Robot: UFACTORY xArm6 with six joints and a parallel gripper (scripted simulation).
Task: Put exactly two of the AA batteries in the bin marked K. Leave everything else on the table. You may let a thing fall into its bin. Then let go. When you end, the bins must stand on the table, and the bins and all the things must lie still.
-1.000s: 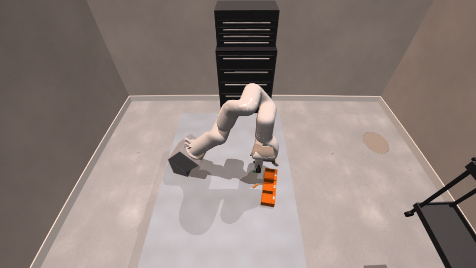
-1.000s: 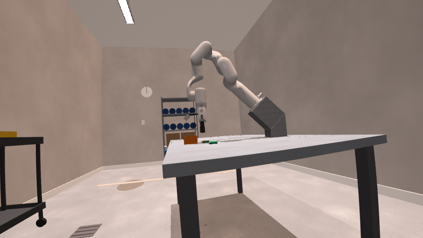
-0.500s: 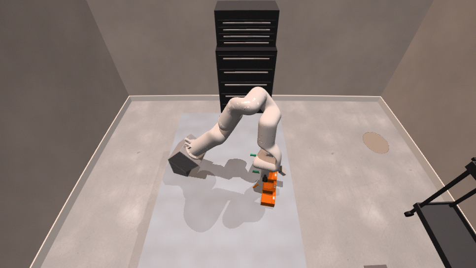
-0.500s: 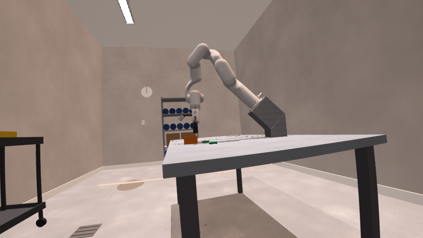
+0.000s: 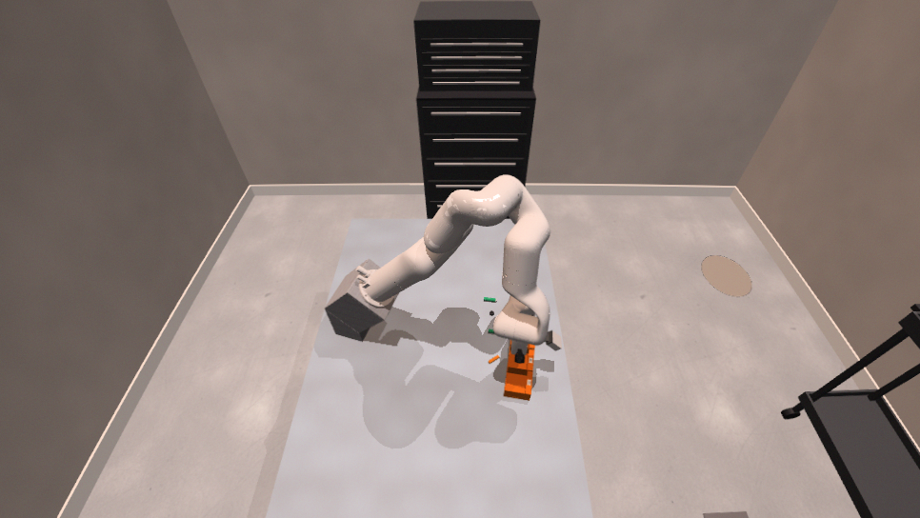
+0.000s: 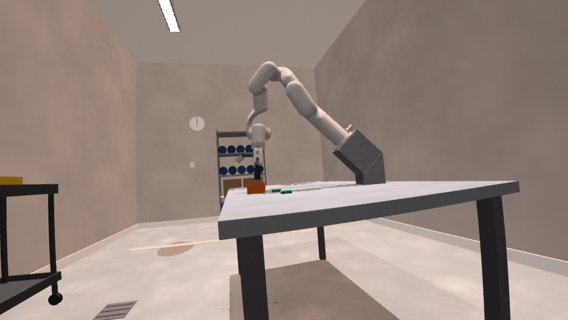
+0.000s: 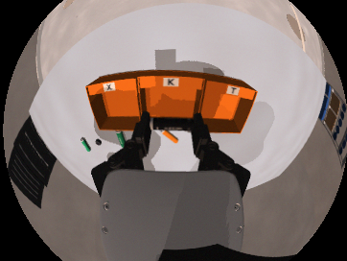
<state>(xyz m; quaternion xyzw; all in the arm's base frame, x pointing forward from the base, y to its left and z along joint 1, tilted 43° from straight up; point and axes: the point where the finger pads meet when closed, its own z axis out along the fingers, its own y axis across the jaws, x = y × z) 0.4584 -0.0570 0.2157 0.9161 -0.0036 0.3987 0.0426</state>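
My hand is 10 mm above the dark AA battery. From my hand the other things lie so: orange bin row: 10 mm ahead, 60 mm below; then small orange piece: 80 mm behind, 10 mm to the left, 80 mm below.
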